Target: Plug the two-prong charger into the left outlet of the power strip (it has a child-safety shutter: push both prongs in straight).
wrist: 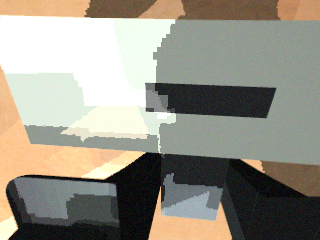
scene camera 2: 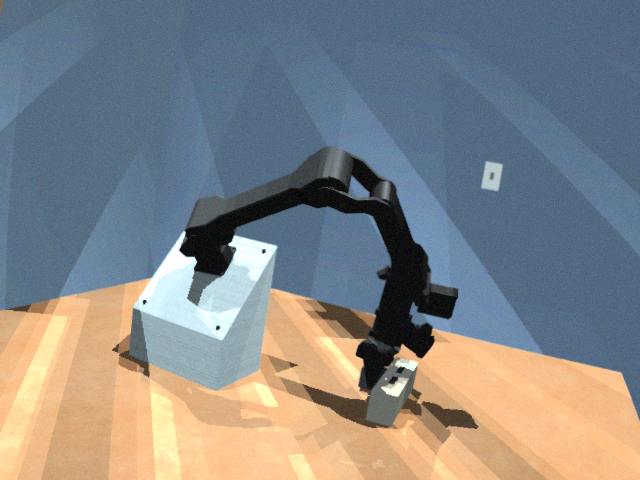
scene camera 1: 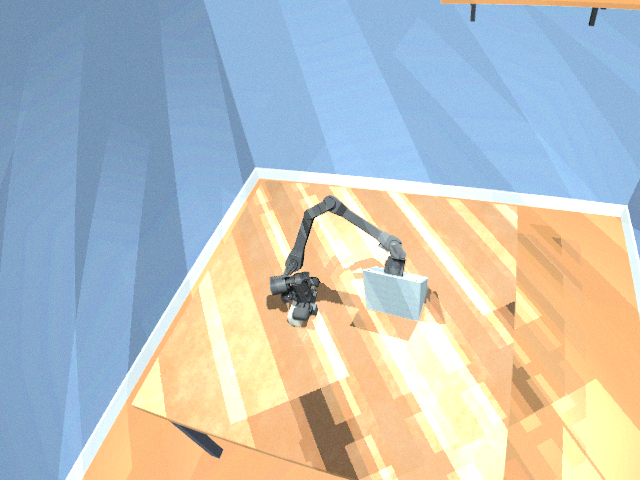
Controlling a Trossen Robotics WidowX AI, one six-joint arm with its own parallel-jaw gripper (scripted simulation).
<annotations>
gripper: wrist; scene camera 2; scene camera 1 311, 310
same spot on gripper: (wrist: 128, 197) = (scene camera 2: 395, 353)
</annotations>
